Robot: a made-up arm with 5 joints.
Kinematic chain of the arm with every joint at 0, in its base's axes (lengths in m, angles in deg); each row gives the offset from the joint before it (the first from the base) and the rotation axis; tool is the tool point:
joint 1: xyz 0 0 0.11 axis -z
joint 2: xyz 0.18 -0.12 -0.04 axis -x
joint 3: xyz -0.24 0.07 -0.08 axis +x
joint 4: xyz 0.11 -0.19 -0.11 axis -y
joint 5: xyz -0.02 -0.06 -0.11 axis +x
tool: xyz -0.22 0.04 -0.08
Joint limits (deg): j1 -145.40..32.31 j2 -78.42..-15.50 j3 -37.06..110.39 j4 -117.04..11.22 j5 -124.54..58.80
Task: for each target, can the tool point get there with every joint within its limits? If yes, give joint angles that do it. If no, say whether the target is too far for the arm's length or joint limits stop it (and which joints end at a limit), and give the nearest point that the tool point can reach.
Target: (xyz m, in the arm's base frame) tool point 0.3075 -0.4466 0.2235
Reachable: no: joint limits stop it (at a limit: joint 2, joint 3) | nearest point 0.2251 -0.3269 0.1382 | short by 0.168 m
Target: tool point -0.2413 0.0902 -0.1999
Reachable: yes | joints 14.96 -28.14 58.28 -48.68 -13.02
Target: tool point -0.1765 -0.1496 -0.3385
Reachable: yes | joints -47.36 -27.85 38.59 -18.07 -77.97
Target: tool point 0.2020 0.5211 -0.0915
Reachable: no: joint limits stop it (at a limit: joint 1, joint 4) | nearest point 0.0986 0.4383 -0.0612 | short by 0.136 m
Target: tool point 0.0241 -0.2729 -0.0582
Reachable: yes | joints -124.73 -53.11 80.31 -55.90 6.06
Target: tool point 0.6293 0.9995 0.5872
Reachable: no: too far | nearest point 0.0857 0.4183 0.2764 | short by 0.854 m
